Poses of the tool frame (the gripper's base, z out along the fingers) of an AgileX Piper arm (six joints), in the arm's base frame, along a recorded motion.
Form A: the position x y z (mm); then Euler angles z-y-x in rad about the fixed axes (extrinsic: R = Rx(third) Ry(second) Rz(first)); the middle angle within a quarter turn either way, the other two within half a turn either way.
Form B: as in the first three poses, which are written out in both.
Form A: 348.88 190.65 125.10 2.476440 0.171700 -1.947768
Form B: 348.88 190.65 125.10 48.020 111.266 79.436
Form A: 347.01 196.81 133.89 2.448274 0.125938 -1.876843
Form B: 347.01 196.81 133.89 48.003 107.392 82.437
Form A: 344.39 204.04 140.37 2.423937 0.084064 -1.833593
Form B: 344.39 204.04 140.37 47.587 105.003 85.013
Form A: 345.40 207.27 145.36 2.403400 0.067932 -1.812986
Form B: 345.40 207.27 145.36 46.744 103.844 85.991
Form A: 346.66 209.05 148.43 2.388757 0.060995 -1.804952
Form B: 346.66 209.05 148.43 46.033 103.391 86.407
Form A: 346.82 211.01 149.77 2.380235 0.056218 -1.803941
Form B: 346.82 211.01 149.77 45.613 103.337 86.690
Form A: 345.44 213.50 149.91 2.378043 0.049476 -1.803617
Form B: 345.44 213.50 149.91 45.580 103.323 87.087
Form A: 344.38 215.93 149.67 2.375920 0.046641 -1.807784
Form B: 344.38 215.93 149.67 45.485 103.563 87.251
